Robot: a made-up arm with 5 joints. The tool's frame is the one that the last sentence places.
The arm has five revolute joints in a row. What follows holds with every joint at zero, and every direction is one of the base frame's.
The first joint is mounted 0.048 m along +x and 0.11 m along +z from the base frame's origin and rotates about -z.
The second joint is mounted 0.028 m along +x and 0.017 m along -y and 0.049 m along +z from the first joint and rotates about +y.
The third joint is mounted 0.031 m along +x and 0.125 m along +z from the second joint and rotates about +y.
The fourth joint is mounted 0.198 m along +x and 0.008 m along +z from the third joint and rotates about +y.
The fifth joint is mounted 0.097 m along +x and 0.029 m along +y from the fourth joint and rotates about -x.
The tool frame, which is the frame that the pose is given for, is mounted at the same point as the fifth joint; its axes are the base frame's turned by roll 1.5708, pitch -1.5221 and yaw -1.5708 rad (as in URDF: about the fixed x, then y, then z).
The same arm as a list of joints. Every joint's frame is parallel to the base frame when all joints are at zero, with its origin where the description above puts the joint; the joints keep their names.
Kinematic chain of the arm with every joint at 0, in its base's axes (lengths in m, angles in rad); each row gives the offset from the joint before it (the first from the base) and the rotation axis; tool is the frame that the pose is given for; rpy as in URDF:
joint 1: xyz 0.048 0 0.11 axis -z
joint 2: xyz 0.028 -0.017 0.049 axis +y
joint 3: xyz 0.031 0 0.125 axis +y
joint 4: xyz 0.198 0 0.008 axis +y
joint 5: xyz 0.097 0.029 0 axis -x
tool: xyz 0 0 0 rpy 1.5708 -1.5221 -1.5708

